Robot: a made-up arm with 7 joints. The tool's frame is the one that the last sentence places.
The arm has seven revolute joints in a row. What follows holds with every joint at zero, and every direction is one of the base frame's.
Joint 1 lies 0.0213 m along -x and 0.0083 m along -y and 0.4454 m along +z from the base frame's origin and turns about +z.
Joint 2 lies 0.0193 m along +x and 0.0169 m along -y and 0.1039 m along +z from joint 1 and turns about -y.
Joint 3 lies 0.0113 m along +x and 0.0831 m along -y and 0.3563 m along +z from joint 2 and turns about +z.
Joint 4 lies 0.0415 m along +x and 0.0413 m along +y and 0.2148 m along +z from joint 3 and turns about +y.
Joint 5 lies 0.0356 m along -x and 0.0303 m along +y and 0.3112 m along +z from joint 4 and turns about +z.
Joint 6 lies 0.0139 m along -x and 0.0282 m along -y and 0.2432 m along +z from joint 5 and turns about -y.
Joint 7 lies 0.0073 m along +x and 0.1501 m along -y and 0.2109 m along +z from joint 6 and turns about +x.
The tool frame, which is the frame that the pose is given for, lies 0.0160 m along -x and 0.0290 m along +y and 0.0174 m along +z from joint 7; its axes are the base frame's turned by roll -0.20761, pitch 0.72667 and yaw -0.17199 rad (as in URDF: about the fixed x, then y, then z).
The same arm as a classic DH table. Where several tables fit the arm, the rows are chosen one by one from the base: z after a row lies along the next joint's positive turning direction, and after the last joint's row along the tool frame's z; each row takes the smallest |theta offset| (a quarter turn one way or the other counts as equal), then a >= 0, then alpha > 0; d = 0 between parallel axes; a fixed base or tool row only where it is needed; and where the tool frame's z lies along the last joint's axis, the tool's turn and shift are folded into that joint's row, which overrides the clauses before.
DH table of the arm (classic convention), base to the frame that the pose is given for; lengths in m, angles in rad. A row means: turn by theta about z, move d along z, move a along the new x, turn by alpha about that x. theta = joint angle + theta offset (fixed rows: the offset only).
base (fixed): d 0.0000  theta offset 0.3716  a -0.0229  alpha 0.0000
joint 1: d 0.5493  theta offset -0.3716  a 0.0193  alpha 1.5708
joint 2: d 0.1000  theta offset 0.0000  a 0.0113  alpha -1.5708
joint 3: d 0.5711  theta offset 0.0000  a 0.0415  alpha -1.5708
joint 4: d 0.0716  theta offset 0.0000  a -0.0356  alpha 1.5708
joint 5: d 0.5544  theta offset 0.0000  a -0.0139  alpha 1.5708
joint 6: d 0.1783  theta offset 1.5708  a 0.2109  alpha 1.5708
joint 7: d -0.0278  theta offset 1.4459  a -0.0266  alpha 0.8287
tool (fixed): d 0.0283  theta offset 1.5266  a 0.0000  alpha 0.0000

